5 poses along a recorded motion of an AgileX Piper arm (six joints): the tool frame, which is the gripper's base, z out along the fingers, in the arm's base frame.
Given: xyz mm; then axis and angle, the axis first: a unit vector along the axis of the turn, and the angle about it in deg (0 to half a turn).
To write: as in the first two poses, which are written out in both.
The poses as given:
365 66 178 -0.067 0.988 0.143 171.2
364 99 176 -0.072 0.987 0.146 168.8
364 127 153 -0.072 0.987 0.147 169.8
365 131 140 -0.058 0.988 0.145 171.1
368 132 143 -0.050 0.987 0.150 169.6
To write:
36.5 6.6 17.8 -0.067 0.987 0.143 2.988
36.4 9.9 17.6 -0.072 0.987 0.146 2.946
36.4 12.7 15.3 -0.072 0.987 0.147 2.964
36.5 13.1 14.0 -0.058 0.988 0.145 2.986
36.8 13.2 14.3 -0.050 0.987 0.150 2.960

